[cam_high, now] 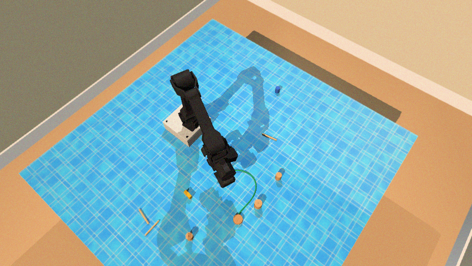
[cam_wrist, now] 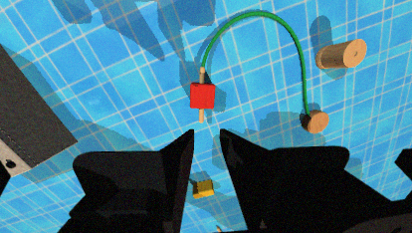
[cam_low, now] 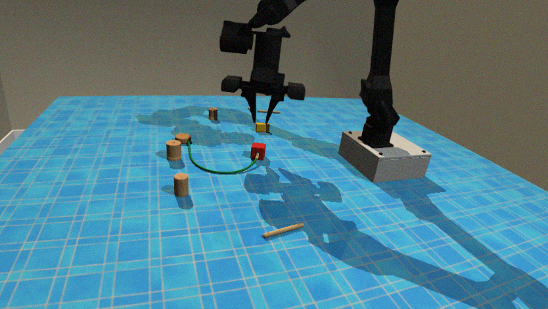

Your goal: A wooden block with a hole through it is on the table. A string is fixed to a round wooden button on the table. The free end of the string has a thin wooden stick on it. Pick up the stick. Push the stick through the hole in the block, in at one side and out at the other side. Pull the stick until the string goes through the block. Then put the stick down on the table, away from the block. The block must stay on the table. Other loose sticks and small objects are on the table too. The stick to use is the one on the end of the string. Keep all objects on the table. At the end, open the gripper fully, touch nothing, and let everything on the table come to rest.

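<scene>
Right now the small red block is 60 mm below my gripper tip, 30 mm to the left of it and 10 mm ahead of it. Also, from my gripper tip: round wooden button 170 mm ahead, 100 mm to the right, 70 mm below; yellow block 140 mm to the right, 60 mm below, 60 mm behind; small wooden cylinder 200 mm ahead, 60 mm below.
</scene>
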